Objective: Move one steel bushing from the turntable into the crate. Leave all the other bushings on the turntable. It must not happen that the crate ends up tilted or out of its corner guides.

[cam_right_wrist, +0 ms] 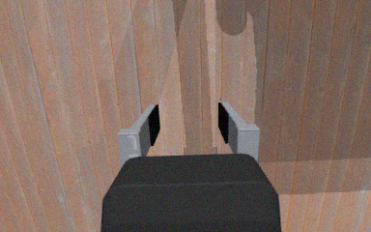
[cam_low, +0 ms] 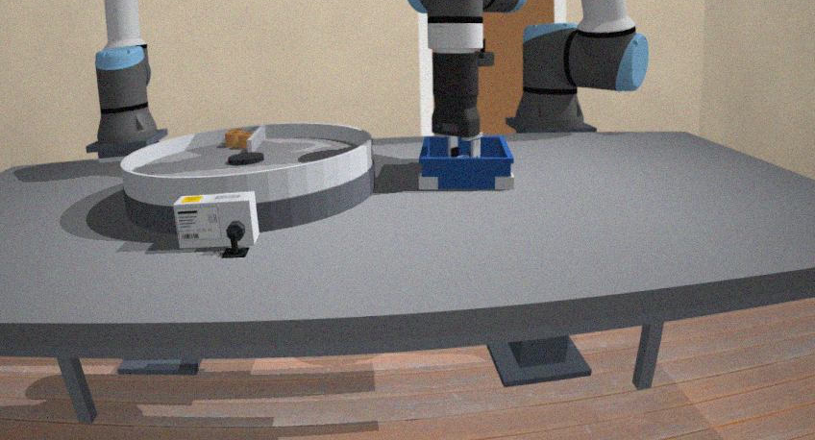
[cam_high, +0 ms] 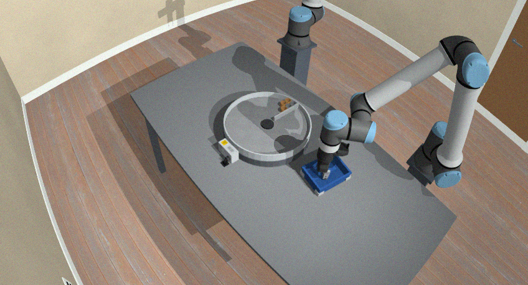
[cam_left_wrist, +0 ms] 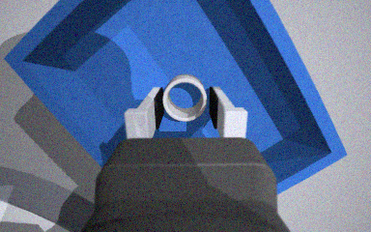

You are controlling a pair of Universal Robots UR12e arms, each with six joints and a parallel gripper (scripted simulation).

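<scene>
The blue crate lies right at my left hand. From my left hand the other things lie so: turntable 360 mm to the right, 80 mm ahead, 20 mm above.
</scene>
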